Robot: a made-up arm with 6 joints.
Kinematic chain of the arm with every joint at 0, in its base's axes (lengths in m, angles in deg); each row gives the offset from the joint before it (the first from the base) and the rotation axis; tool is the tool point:
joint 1: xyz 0 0 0.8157 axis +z
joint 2: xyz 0.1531 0 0 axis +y
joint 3: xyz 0 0 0.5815 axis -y
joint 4: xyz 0 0 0.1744 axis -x
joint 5: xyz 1.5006 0 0 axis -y
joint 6: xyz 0.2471 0 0 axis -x
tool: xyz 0 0 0
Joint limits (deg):
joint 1: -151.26..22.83
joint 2: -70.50..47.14
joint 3: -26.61..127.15
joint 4: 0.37..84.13
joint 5: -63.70..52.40
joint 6: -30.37..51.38
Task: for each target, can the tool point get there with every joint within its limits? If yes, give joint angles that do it. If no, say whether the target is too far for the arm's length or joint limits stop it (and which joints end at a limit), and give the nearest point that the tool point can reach.
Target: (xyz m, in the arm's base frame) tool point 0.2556 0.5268 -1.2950
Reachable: no: joint limits stop it (at a limit: joint 1, joint 2, joint 3, joint 4) | nearest point 0.9516 0.3993 -0.3878 | short by 1.151 m
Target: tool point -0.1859 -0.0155 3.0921
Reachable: yes | joints 9.13 7.93 103.26 9.46 20.46 -4.26
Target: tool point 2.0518 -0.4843 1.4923
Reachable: yes | joints -13.82 20.52 17.48 21.57 12.63 6.48
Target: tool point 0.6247 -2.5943 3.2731
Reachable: no: too far | nearest point 0.4276 -1.7756 2.4504 | short by 1.177 m
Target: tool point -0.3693 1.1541 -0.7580
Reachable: no: joint limits stop it (at a limit: joint 2, joint 3, joint 4, joint 5) | nearest point -0.5658 1.7681 0.1564 | short by 1.119 m
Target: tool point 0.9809 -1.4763 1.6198
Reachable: yes | joints -55.55 -2.27 5.98 7.91 -50.66 26.74
